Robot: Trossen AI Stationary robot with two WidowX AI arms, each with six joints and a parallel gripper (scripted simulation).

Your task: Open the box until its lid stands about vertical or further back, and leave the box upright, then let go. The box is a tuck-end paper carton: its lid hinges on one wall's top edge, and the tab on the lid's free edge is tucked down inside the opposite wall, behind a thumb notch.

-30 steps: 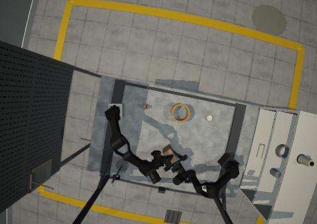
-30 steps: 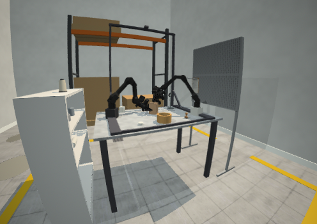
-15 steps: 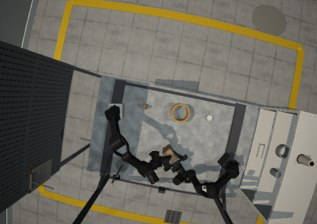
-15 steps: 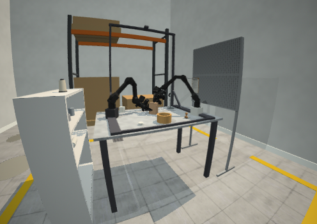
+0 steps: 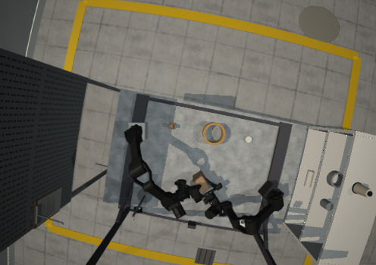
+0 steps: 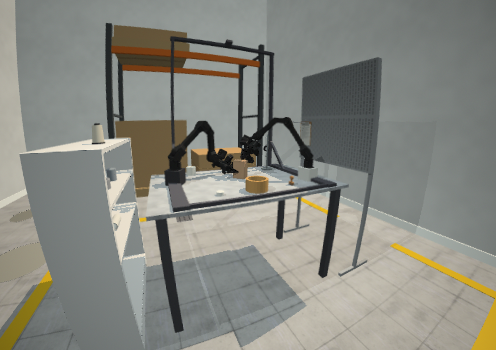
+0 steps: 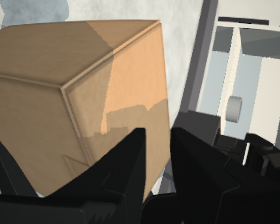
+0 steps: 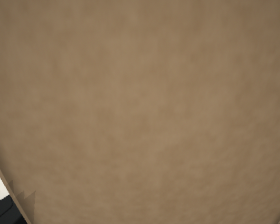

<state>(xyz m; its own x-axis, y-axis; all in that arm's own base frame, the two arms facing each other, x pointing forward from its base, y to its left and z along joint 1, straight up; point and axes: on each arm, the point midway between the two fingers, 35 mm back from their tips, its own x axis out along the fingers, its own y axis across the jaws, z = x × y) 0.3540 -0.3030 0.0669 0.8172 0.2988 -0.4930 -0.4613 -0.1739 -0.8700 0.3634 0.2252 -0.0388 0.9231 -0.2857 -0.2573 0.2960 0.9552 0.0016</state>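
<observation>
The carton lies 30 mm to the left of my right hand, 20 mm ahead of it and 20 mm above it.
</observation>
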